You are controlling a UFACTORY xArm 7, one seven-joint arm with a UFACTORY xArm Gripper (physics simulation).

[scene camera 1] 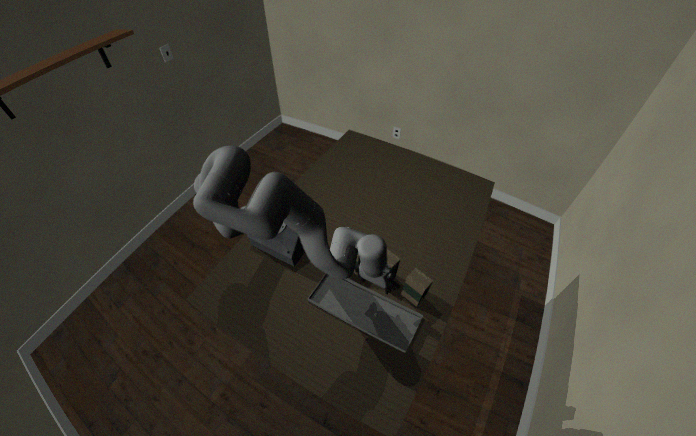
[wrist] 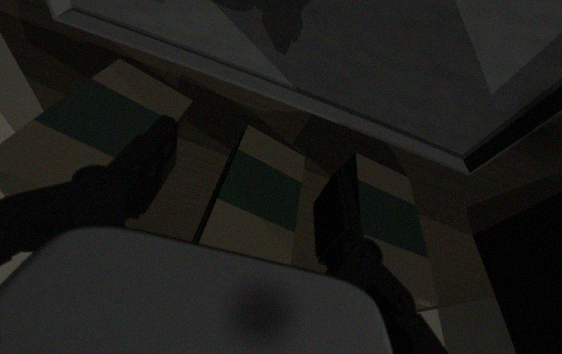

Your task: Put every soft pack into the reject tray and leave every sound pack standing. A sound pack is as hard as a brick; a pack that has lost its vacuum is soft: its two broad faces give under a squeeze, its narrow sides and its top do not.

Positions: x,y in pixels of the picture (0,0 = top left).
Scene:
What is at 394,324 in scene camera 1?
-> A grey reject tray.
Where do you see a grey reject tray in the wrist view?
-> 460,90

